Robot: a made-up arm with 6 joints.
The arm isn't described. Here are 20 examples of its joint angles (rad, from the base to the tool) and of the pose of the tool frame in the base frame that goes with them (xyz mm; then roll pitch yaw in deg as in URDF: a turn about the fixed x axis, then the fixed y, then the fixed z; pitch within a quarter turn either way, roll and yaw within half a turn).
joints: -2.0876 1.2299 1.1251 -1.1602 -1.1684 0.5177
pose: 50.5 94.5 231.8 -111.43 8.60 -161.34
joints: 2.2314 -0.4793 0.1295 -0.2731 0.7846 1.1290
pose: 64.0 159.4 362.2 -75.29 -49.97 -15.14
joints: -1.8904 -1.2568 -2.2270 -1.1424 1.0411 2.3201
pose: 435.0 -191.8 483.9 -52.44 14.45 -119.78
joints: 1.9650 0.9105 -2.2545 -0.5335 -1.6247 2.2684
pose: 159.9 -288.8 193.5 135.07 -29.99 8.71
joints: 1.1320 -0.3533 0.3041 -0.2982 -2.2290 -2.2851
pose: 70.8 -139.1 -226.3 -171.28 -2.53 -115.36
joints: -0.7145 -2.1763 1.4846 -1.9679 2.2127 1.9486
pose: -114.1 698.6 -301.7 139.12 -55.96 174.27
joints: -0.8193 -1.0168 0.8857 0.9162 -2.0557 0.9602
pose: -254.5 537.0 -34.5 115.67 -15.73 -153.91
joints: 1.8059 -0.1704 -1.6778 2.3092 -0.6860 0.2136
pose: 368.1 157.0 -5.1 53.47 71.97 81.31
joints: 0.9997 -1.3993 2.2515 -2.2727 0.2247 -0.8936
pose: -73.0 -517.4 -376.4 82.90 -20.93 -12.19
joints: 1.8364 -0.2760 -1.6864 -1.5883 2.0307 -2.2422
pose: -56.6 387.5 215.7 -108.75 57.47 3.55
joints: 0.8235 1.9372 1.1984 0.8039 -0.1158 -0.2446
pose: 203.5 -10.9 -79.3 -126.88 -42.81 -0.67
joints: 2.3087 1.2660 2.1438 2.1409 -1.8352 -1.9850
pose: 195.9 -268.0 882.7 -17.02 8.54 92.63
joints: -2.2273 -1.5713 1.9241 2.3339 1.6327 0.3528
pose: -420.2 93.2 427.6 -150.15 -48.20 174.71
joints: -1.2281 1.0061 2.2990 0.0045 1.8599 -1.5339
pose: -49.1 -24.4 -233.2 -127.09 -13.94 131.00
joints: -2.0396 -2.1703 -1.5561 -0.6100 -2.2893 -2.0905
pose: -108.6 296.3 174.0 -149.04 46.39 -40.25
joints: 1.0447 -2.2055 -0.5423 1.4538 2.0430 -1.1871
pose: -144.9 -419.8 10.1 -148.76 9.90 139.35
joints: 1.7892 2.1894 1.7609 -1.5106 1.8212 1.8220
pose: -297.9 -706.0 474.0 -39.30 -49.60 117.16
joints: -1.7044 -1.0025 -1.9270 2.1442 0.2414 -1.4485
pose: -54.2 120.2 695.4 -32.12 -6.80 -50.00
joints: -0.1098 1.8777 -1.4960 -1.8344 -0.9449 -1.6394
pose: -197.9 -287.8 112.8 -162.17 33.68 79.73
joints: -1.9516 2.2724 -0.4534 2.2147 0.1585 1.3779
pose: 246.0 -121.2 -56.1 -174.67 40.84 72.91
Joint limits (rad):
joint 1: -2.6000..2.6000
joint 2: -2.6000..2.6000
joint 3: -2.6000..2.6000
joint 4: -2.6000..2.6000
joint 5: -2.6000..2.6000
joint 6: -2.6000..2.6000
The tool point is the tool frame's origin. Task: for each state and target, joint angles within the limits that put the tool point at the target. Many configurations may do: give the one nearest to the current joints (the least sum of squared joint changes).
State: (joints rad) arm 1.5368 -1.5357 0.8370 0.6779 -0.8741 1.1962
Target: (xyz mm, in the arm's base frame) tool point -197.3 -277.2 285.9
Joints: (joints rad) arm 1.0334 -1.7701 1.0922 0.4530 -0.5229 1.0972
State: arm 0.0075 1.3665 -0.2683 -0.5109 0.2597 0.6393
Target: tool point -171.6 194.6 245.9
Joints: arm 0.0428 1.5509 -0.0153 -0.8226 0.5224 0.5720
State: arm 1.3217 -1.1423 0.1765 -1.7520 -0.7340 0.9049
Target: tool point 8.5 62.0 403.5
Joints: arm 1.5621 -1.1092 0.1223 -1.9629 -0.2569 0.9585
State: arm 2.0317 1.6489 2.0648 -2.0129 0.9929 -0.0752
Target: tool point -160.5 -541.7 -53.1
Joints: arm 1.6248 1.2063 1.2346 -1.4804 0.4914 0.0708
